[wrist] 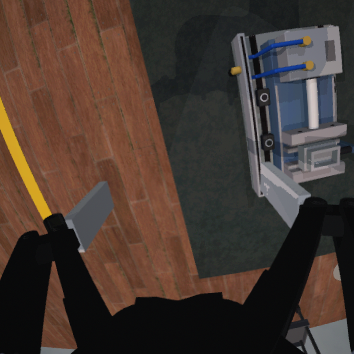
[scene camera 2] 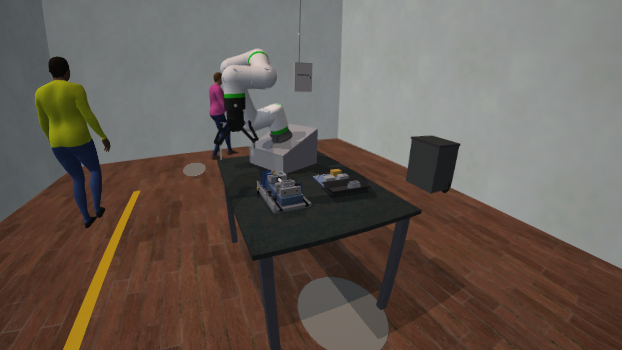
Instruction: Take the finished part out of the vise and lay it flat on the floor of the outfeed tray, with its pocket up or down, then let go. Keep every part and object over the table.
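Places are measured from the arm's base along level axes (x ahead, y left, z up), in centimetres.
Where they show: gripper, between the fingertips: [wrist: 183,185] [scene camera 2: 237,157]; arm's base, origin of its link: [scene camera 2: 282,137].
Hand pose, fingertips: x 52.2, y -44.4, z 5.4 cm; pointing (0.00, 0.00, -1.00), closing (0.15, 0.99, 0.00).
Things, the pixels of their top centre, and the offset from my fingertips. "pt": a spot on its surface instead.
- finished part, centre of its top: [wrist: 325,158] [scene camera 2: 287,181] dx +7.3, dy +21.8, dz -12.9 cm
- vise, centre of its top: [wrist: 317,115] [scene camera 2: 281,179] dx +0.5, dy +21.8, dz -14.5 cm
- grey part, centre of its top: [scene camera 2: 354,181] dx +8.9, dy +61.8, dz -19.7 cm
- light blue tray, a spot on its surface: [scene camera 2: 318,178] pt dx -12.9, dy +51.4, dz -23.5 cm
- orange block, centre of its top: [scene camera 2: 336,170] dx -12.5, dy +63.8, dz -20.0 cm
The finished part [wrist: 323,156] [scene camera 2: 287,183] is a grey block with a rectangular pocket facing up, sitting between the jaws of the vise [wrist: 315,134] [scene camera 2: 289,198]. The vise has a blue body and stands on a grey base plate on the table. My gripper [scene camera 2: 237,142] [wrist: 183,185] is wide open and empty, pointing down. It hangs high above the far left part of the table, well clear of the vise, which shows at upper right in the wrist view. The dark outfeed tray [scene camera 2: 338,187] lies right of the vise in the scene view, with a grey part [scene camera 2: 354,184] in it.
A light blue tray [scene camera 2: 318,178] with pale blocks and an orange block [scene camera 2: 335,172] adjoins the dark tray. Blue hoses [wrist: 280,70] stand up at the vise's far end. The robot's pedestal [scene camera 2: 300,152] is at the table's back. The table's left edge passes below the gripper.
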